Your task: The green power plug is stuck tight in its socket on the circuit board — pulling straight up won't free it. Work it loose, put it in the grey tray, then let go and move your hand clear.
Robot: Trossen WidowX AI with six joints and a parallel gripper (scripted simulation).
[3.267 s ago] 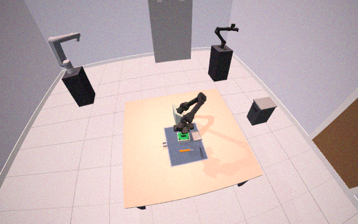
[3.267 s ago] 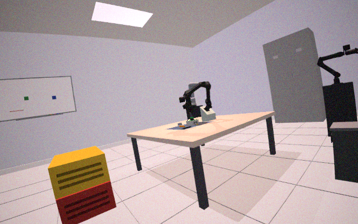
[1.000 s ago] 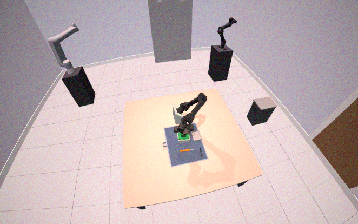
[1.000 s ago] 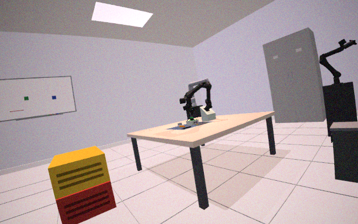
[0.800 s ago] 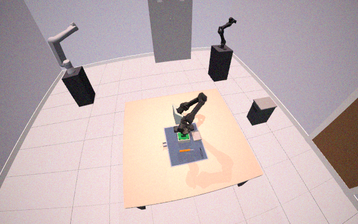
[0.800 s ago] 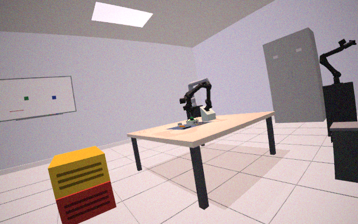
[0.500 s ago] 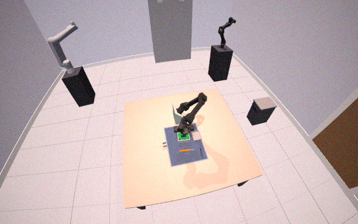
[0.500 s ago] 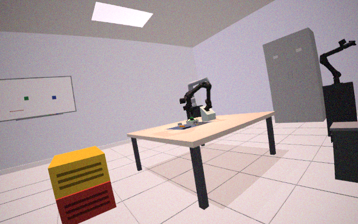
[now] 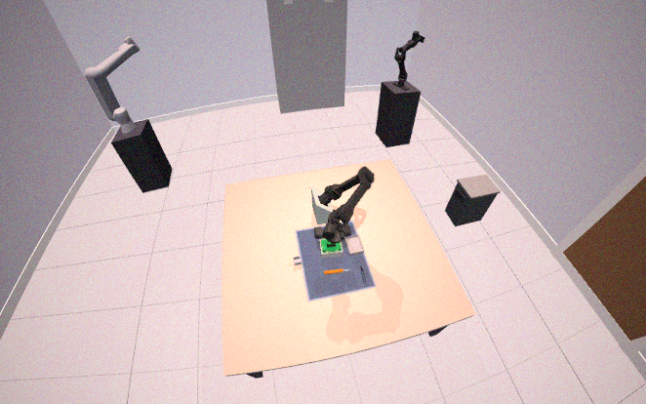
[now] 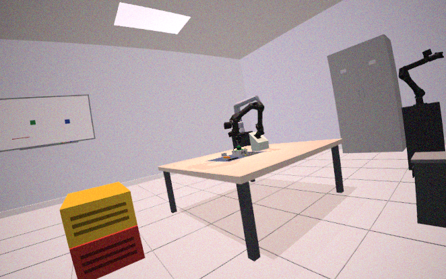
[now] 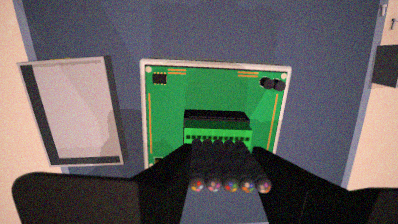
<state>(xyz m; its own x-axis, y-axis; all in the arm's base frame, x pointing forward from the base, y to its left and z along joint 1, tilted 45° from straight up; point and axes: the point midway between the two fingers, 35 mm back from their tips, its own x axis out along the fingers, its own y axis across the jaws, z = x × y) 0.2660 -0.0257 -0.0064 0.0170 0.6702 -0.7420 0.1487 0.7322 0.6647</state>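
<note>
My gripper tip is 20 mm above the green power plug. From my gripper tip the other things lie so: blue mat 110 mm below, 50 mm ahead.
</note>
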